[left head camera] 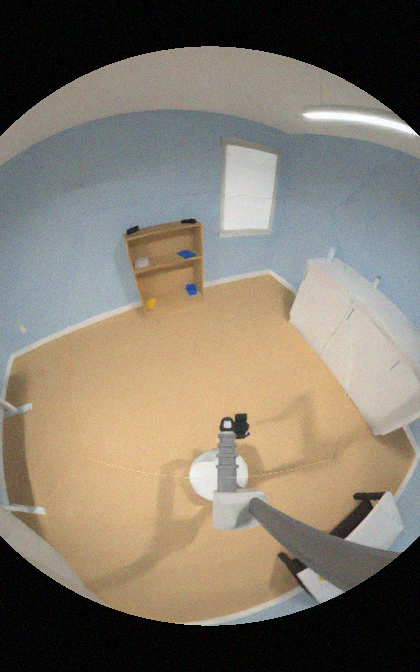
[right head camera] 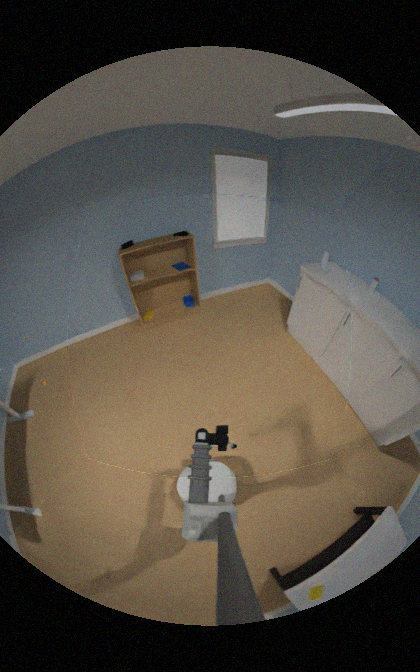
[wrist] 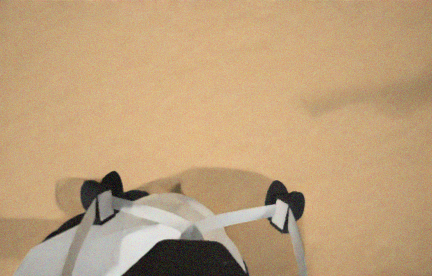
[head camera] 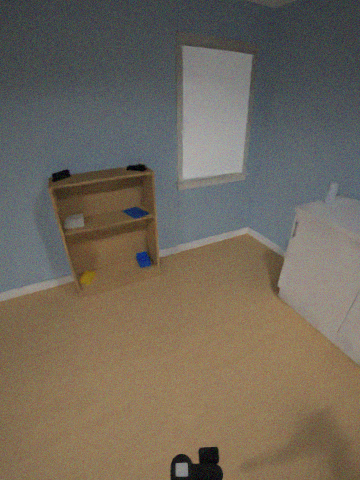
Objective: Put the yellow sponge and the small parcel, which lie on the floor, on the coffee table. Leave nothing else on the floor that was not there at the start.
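Frame: origin at the robot's base, x right, y back, z down, level; millimetres.
Seen in the pictures: gripper, between the fingertips: (wrist: 195,192).
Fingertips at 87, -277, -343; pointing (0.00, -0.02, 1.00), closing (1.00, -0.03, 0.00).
A point is followed by its place in that frame, as x, y, z.
The yellow sponge (left head camera: 322,579) (right head camera: 316,593) lies on the white top of the coffee table (left head camera: 380,525) (right head camera: 357,565), at the lower right of both side head views. The robot's mast covers part of the table in the left head view. I cannot make out the small parcel in these views. A tiny orange spot (left head camera: 43,373) (right head camera: 45,383) shows on the floor at the far left; I cannot tell what it is. My gripper (wrist: 195,192) {87, -277, -343} is open and empty, with its two fingertips wide apart above the floor.
A wooden bookcase (head camera: 155,220) {-206, -2010, -595} (left head camera: 202,270) (right head camera: 195,275) stands by the far wall, holding blue, white, black and yellow things. A long white cabinet (head camera: 320,270) {1000, -1363, -511} (left head camera: 325,310) (right head camera: 317,320) with bottles on top stands at the right. Pale furniture legs (left head camera: 20,411) (right head camera: 22,416) show at the left.
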